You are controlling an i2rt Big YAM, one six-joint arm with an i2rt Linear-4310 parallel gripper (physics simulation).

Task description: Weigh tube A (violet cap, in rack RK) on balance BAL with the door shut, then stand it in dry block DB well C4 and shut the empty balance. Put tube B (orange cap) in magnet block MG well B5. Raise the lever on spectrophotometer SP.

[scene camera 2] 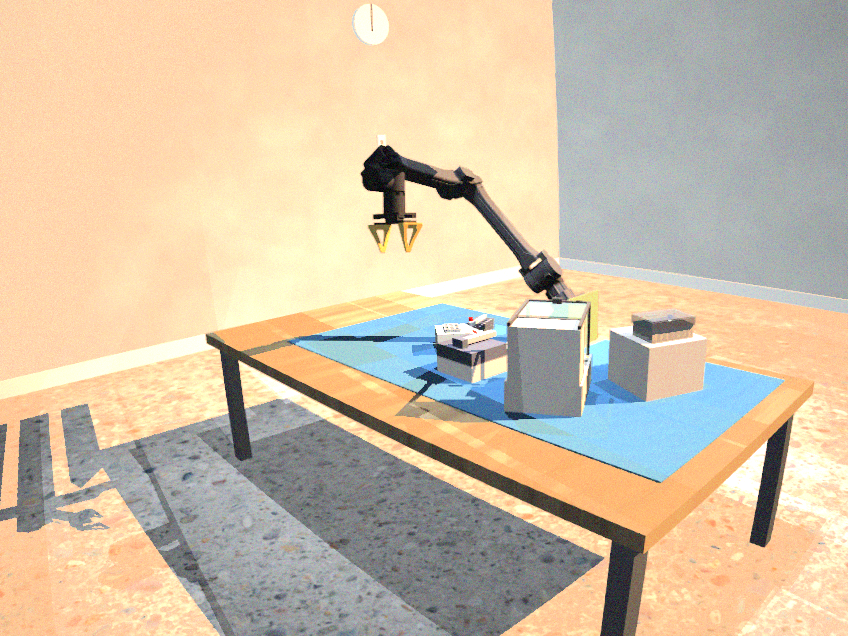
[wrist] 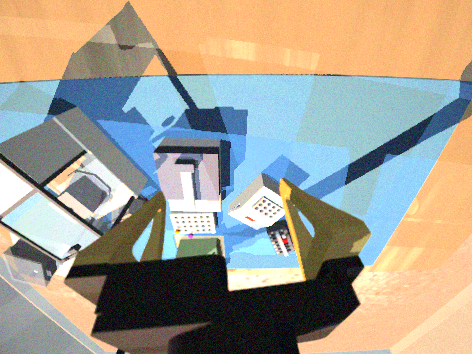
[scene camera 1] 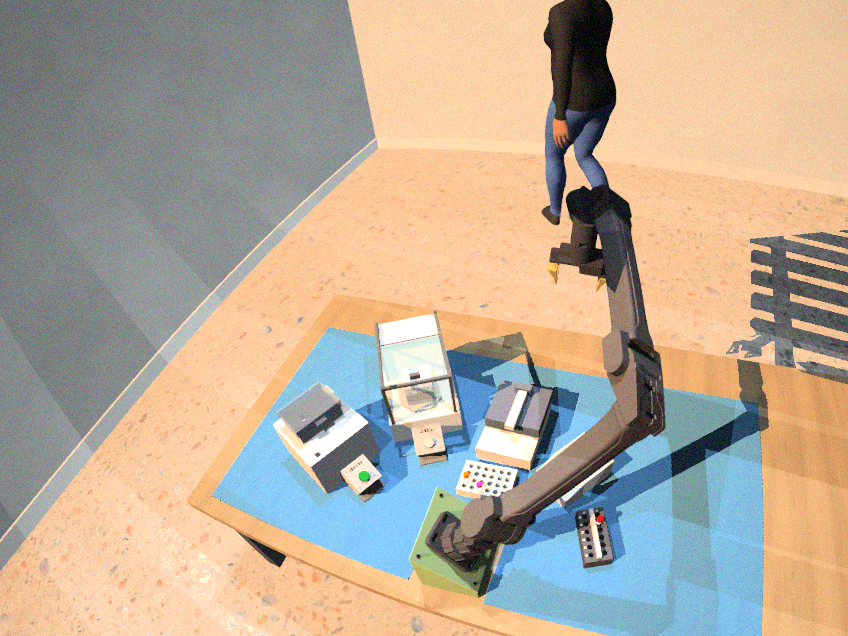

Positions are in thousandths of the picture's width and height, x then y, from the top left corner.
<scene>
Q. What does my gripper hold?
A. Nothing.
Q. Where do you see a balance control panel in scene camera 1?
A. At 505, 693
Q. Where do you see a green-button box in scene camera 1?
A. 426, 749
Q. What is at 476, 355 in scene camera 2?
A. My gripper.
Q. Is my gripper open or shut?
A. Open.
</scene>
